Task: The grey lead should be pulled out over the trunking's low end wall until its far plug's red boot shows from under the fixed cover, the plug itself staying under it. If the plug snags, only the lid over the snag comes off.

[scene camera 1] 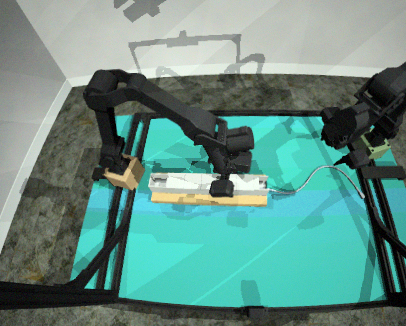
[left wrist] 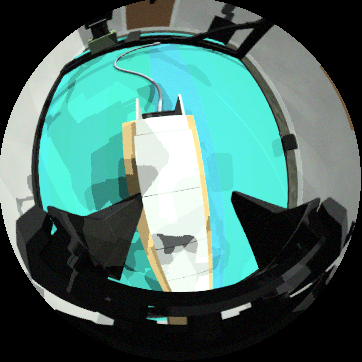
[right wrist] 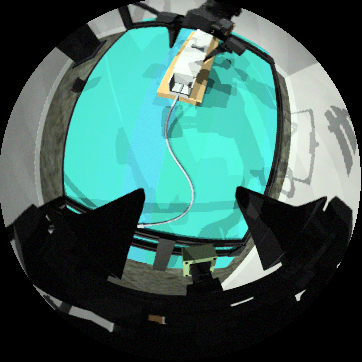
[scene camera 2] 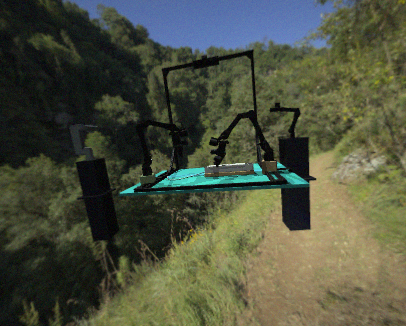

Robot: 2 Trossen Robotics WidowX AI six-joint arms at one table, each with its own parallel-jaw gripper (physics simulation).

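Seen in the pictures: left gripper, fingertip midpoint: (scene camera 1: 233, 185) (left wrist: 188, 196) (right wrist: 186, 53) (scene camera 2: 218, 165); right gripper, fingertip midpoint: (scene camera 1: 328, 152) (right wrist: 191, 192) (scene camera 2: 182, 157); left arm's base, link origin: (scene camera 1: 119, 165) (scene camera 2: 269, 160); right arm's base, link origin: (scene camera 1: 374, 139) (right wrist: 199, 267) (scene camera 2: 147, 174).
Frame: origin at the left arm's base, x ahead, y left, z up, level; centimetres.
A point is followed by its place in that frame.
Note:
The white trunking (scene camera 1: 172, 183) (scene camera 2: 230, 168) (left wrist: 167, 167) @[x 42.3, y 6.2, z -1.8 cm] (right wrist: 189, 62) @[x 43.0, y 6.4, z -1.8 cm] lies on a tan base, with several lids in a row, seams showing. The grey lead (scene camera 1: 296, 192) @[x 61.1, y 10.7, z -8.9 cm] (left wrist: 116, 64) @[x 69.5, y 22.8, z -8.7 cm] (right wrist: 192, 192) @[x 69.4, y 22.9, z -8.8 cm] leaves its open end and curves over the mat; its free end lies near the rail at the right in scene camera 1. My left gripper (left wrist: 188, 196) @[x 39.8, y 4.1, z -1.7 cm] is open and empty above the lids. My right gripper (right wrist: 191, 192) @[x 65.7, y 17.1, z 8.5 cm] is open and empty, raised near the right rail in scene camera 1, away from the trunking and above the lead's outer part. No red boot shows; the far plug is hidden.
A tan block (scene camera 1: 131, 174) @[x 5.0, y -1.2, z -1.7 cm] (scene camera 2: 269, 166) @[x -0.4, y 5.0, z -3.7 cm] is at the left arm's base. A green block (scene camera 1: 377, 146) @[x 88.7, y 32.7, z -1.4 cm] (scene camera 2: 147, 179) @[x 84.9, y 40.0, z -4.4 cm] (left wrist: 103, 42) (right wrist: 200, 254) @[x 83.6, y 33.7, z -3.4 cm] is at the right arm's base. Black rails (scene camera 1: 129, 200) @[x 5.3, y -8.7, z -7.8 cm] run along both sides of the turquoise mat (scene camera 1: 240, 265) @[x 48.1, y -18.2, z -9.4 cm], which has a blue band.

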